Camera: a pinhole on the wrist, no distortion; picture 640 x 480 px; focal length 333.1 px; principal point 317.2 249.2 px. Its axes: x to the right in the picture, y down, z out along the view. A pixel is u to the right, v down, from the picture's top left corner.
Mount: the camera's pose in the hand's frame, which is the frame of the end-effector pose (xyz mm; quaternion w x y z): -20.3 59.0 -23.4 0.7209 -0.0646 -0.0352 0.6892
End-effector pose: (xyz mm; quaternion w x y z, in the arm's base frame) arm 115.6 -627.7 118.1 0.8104 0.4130 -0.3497 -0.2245
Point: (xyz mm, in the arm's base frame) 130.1 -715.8 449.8
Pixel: outside the picture
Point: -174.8 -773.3 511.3
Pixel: 421.8 153.4
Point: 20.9 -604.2 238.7
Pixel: 418.5 234.6
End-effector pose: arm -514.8 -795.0 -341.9 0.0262 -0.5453 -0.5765 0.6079
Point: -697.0 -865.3 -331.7
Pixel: 26.3 111.3
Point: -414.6 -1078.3 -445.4
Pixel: 583.3 457.6
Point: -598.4 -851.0 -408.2
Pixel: 199.2 36.9
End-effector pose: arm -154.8 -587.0 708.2 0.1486 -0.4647 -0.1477 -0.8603
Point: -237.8 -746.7 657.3
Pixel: behind the camera
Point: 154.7 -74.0 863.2
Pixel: 57.5 235.6
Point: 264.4 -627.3 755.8
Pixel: 430.4 346.7
